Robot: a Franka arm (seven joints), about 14 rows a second.
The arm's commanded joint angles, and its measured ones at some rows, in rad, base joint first. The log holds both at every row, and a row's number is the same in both.
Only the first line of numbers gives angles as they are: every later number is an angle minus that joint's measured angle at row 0.
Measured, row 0:
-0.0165 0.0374 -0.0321 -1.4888 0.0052 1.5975 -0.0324
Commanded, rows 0 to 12:
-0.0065 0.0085 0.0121 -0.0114 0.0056 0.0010 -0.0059
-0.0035 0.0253 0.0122 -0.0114 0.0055 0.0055 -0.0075
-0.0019 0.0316 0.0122 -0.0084 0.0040 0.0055 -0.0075
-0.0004 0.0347 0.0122 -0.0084 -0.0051 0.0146 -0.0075
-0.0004 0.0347 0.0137 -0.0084 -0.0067 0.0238 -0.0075
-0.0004 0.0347 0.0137 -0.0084 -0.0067 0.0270 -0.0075
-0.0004 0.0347 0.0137 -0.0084 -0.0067 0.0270 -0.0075
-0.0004 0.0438 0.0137 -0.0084 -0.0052 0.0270 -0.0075
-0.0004 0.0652 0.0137 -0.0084 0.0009 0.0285 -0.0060
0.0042 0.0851 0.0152 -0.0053 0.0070 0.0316 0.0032
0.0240 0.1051 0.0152 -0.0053 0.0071 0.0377 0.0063
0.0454 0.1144 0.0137 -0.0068 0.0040 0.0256 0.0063
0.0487 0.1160 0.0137 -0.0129 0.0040 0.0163 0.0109
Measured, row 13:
0.0271 0.1036 0.0123 -0.0052 0.0017 0.0227 -0.0010
